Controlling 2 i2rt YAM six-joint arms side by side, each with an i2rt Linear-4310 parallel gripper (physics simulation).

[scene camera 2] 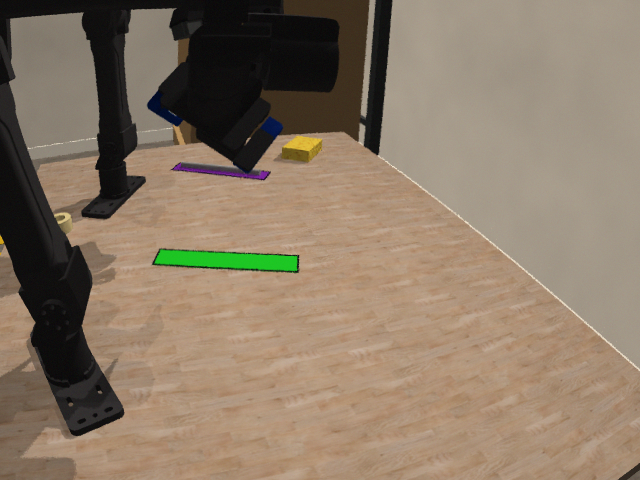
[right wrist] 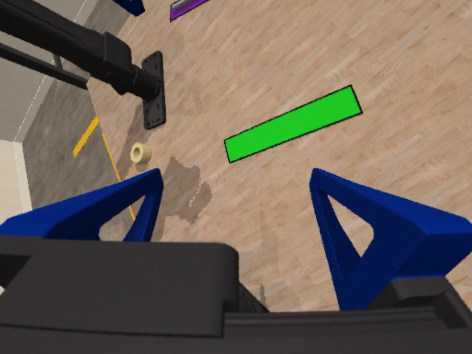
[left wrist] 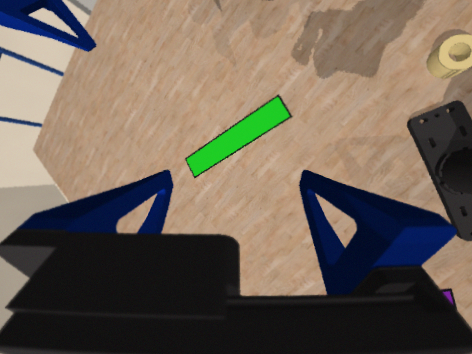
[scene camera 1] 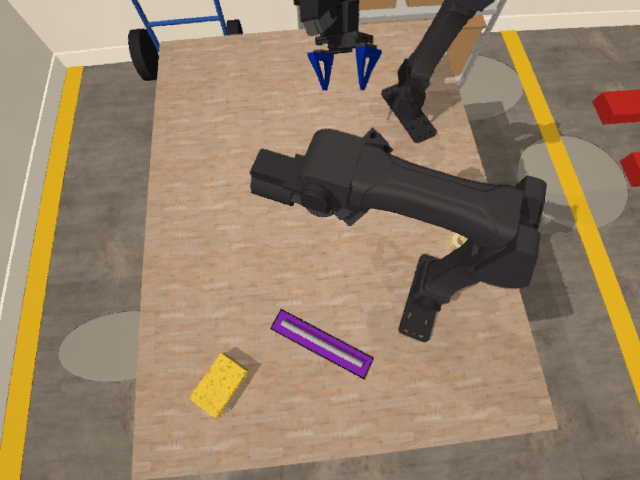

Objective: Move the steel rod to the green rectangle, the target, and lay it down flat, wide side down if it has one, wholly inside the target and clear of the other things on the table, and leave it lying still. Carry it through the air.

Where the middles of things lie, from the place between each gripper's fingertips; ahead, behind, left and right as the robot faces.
Scene:
The green rectangle [scene camera 2: 165, 257] is 20 mm ahead of my left hand, 100 mm to the right of it and 220 mm below it. The rest, counted from my left hand: purple rectangle [scene camera 1: 367, 360]: 30 mm ahead, 290 mm to the left, 220 mm below.
My right gripper is now 230 mm above the green rectangle, 100 mm to the right of it and 20 mm short of it. From my right hand the other things lie so: purple rectangle 500 mm to the left, 230 mm below, 40 mm ahead.

